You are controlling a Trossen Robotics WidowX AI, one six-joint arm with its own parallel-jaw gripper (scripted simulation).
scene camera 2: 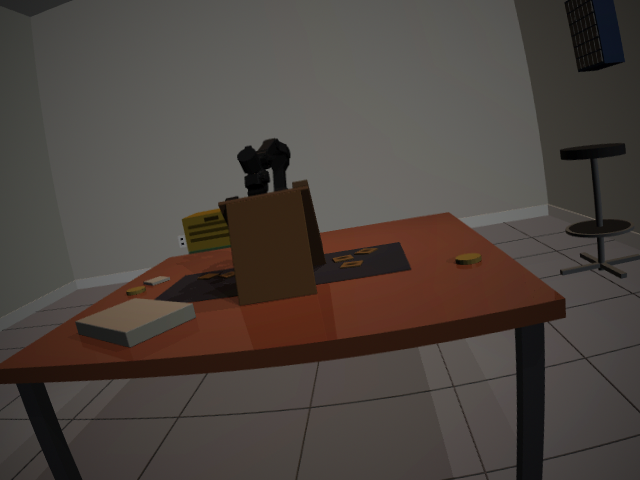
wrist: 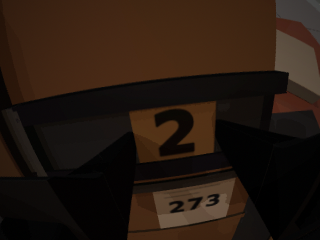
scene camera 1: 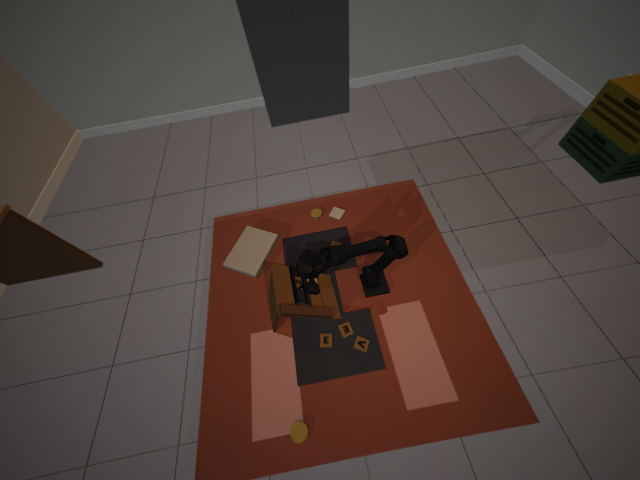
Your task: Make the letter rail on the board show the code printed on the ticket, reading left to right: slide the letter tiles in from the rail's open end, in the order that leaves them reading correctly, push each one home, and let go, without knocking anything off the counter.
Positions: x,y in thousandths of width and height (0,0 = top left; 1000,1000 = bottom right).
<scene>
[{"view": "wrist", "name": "my gripper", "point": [548,552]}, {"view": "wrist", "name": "tile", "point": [514,556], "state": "held by my gripper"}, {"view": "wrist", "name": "white ticket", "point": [602,856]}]
</scene>
